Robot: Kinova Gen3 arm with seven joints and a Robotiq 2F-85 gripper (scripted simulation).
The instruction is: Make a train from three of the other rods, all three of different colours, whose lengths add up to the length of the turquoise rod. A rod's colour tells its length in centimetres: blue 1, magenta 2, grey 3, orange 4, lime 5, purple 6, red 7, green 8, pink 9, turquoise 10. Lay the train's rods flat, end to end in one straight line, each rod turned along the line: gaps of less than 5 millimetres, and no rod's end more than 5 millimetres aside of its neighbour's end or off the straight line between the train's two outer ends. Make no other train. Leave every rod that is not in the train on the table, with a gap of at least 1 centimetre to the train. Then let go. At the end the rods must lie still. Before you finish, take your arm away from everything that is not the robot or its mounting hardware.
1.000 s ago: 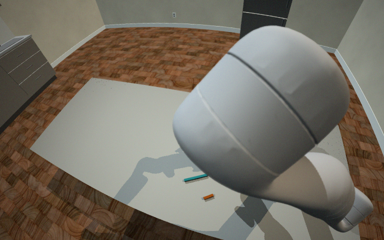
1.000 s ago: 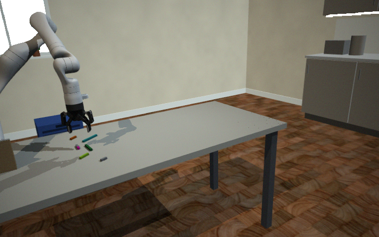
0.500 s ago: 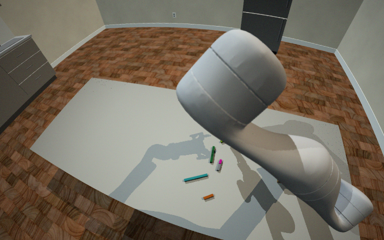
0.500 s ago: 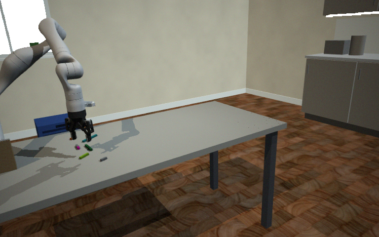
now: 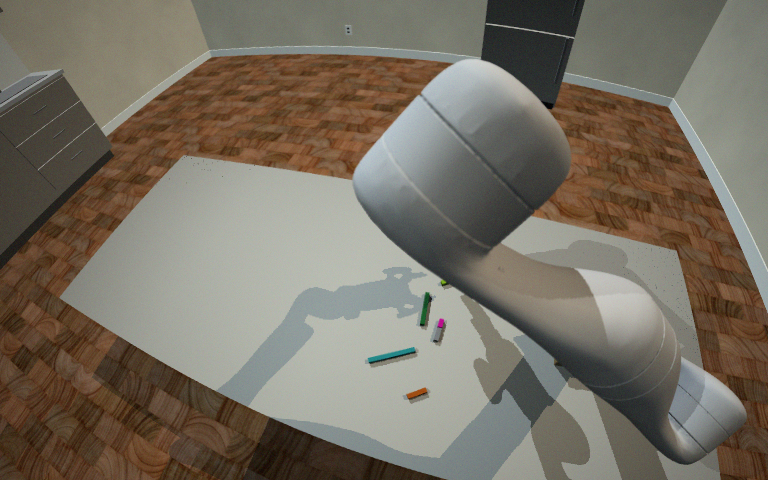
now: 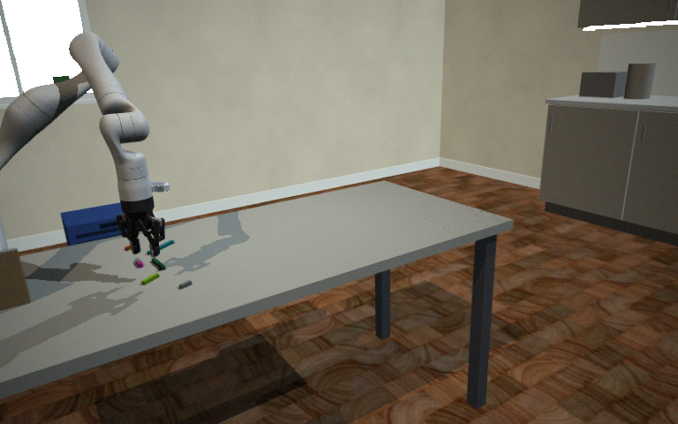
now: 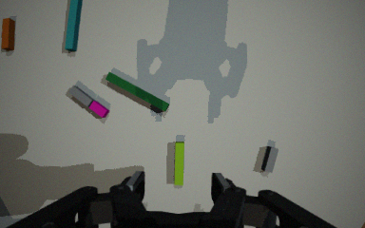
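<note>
My hand is 80 mm above the lime rod. Also, from my hand: turquoise rod (60 mm ahead, 220 mm to the left, 80 mm below); green rod (30 mm ahead, 90 mm to the left, 80 mm below); magenta rod (10 mm behind, 110 mm to the left, 80 mm below).
</note>
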